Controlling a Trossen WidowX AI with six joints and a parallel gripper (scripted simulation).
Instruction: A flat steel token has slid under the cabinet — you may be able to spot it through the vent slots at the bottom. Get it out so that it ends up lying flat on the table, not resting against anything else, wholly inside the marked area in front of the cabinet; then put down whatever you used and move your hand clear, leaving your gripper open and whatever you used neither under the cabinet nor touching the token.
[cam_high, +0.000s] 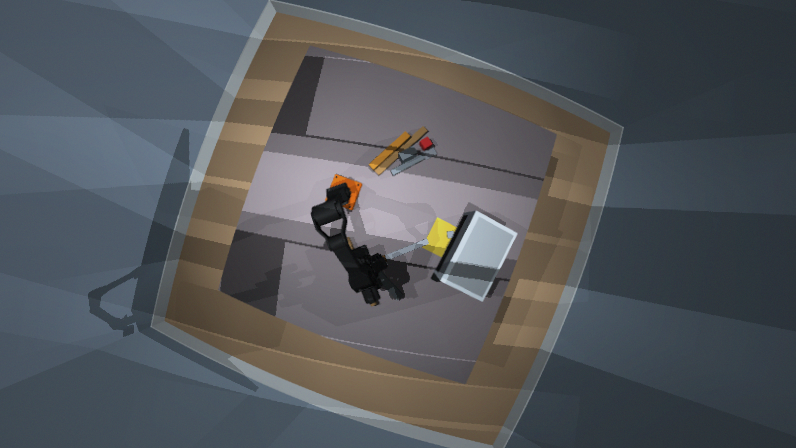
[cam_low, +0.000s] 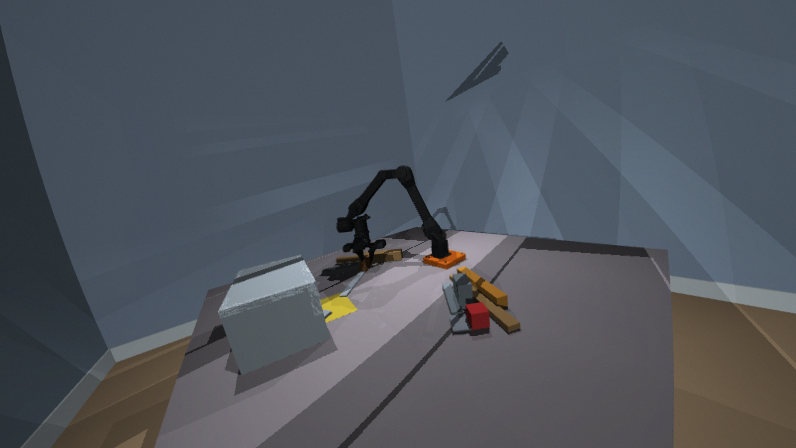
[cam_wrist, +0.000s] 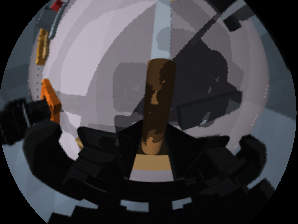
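My gripper tip is now 1 cm past the wooden paddle, 6 cm to the left of it and 1 cm below it. Round my gripper tip: thin grey bar 11 cm ahead, 4 cm to the right; grey block 7 cm behind, 50 cm to the left, 3 cm above; steel token 26 cm ahead, 28 cm to the left.
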